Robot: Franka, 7 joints.
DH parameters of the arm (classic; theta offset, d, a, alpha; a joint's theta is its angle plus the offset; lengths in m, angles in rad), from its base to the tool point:
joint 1: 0 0.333 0 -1.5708
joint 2: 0 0 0 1.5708
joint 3: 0 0.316 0.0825 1.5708
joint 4: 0 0 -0.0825 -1.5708
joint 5: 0 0.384 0 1.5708
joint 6: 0 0 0.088 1.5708
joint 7: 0 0.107 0 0
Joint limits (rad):
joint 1: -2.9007..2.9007
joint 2: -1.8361..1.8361
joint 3: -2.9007..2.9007
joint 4: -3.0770..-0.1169
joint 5: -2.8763..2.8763
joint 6: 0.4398..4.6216
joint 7: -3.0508..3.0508
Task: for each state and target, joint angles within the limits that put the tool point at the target. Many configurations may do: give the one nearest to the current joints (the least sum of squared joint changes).
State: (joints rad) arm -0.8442 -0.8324 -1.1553 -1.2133 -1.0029 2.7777 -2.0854
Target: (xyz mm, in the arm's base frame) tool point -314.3 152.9 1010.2
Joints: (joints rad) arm -1.2486 -1.1120 -0.5864 -1.3936 -1.1023 3.0367 -2.0854
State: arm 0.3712 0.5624 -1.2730 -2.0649 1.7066 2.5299 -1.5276
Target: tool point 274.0 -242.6 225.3
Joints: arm 0.9431 0.5060 -1.3344 -2.6928 1.8530 2.9611 -1.5276
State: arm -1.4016 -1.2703 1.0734 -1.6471 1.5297 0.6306 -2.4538
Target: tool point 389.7 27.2 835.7
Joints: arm -1.7161 -0.7848 0.6203 -1.5486 1.6257 0.8719 -2.4538
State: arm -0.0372 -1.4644 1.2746 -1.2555 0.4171 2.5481 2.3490
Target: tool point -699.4 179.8 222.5
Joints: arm 0.7130 -1.6550 1.6863 -1.5023 0.4205 2.3363 2.3490
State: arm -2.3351 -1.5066 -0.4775 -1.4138 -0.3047 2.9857 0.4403
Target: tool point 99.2 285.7 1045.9
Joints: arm -2.3586 -1.1620 -0.2762 -1.4279 -0.3240 2.9613 0.4403
